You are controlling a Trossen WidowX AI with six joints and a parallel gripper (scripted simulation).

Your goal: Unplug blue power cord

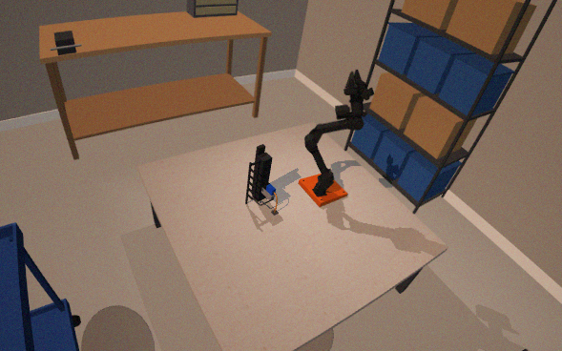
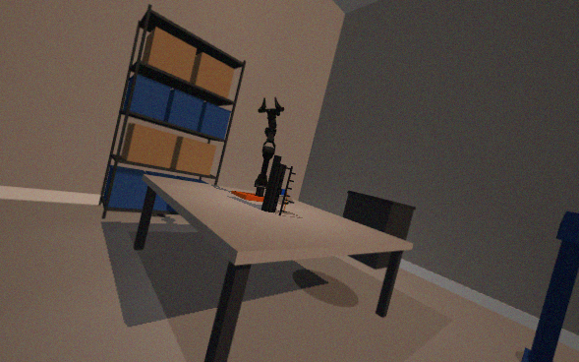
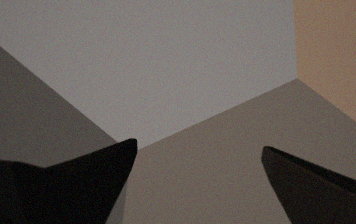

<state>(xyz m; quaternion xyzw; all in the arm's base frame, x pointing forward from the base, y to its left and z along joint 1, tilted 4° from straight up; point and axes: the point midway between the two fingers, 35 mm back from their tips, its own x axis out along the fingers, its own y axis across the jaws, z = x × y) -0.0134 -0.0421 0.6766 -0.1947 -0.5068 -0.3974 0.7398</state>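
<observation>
My gripper tip is now 370 mm short of the blue plug, 60 mm to the right of it and 600 mm above it.
</observation>
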